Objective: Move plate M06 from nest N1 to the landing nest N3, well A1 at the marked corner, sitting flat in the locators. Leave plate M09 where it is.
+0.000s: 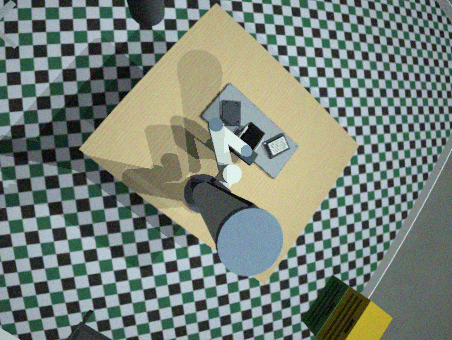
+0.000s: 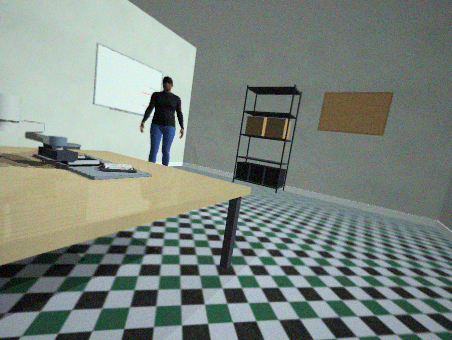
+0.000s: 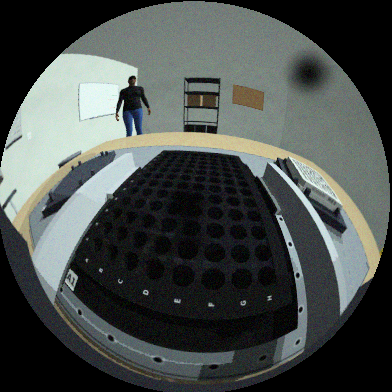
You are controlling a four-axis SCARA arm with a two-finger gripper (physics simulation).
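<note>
A black well plate [image 1: 253,135] [image 3: 200,230] lies in the middle nest, between my fingers. It looks level; its letters run A to H along the near edge, and the A end is beside a white A1 tag [image 3: 71,280]. Full seating in the locators cannot be told. My gripper [image 3: 196,162] is open around it, a finger along each long side; a gap shows at the right finger. A white well plate [image 1: 277,145] [image 2: 116,167] [image 3: 315,182] sits in the right-hand nest. The left-hand nest [image 1: 231,112] [image 3: 82,177] is bare, with upright locators. Plate and nest numbers are not readable.
The nests stand on a grey board [image 1: 272,167] [image 3: 355,270] on the wooden table [image 1: 320,145] [image 2: 165,185]. The arm's dark column [image 1: 217,210] stands beside the board. A person [image 2: 164,110] [image 3: 132,105] stands beyond the table, left of a shelf rack [image 2: 272,90].
</note>
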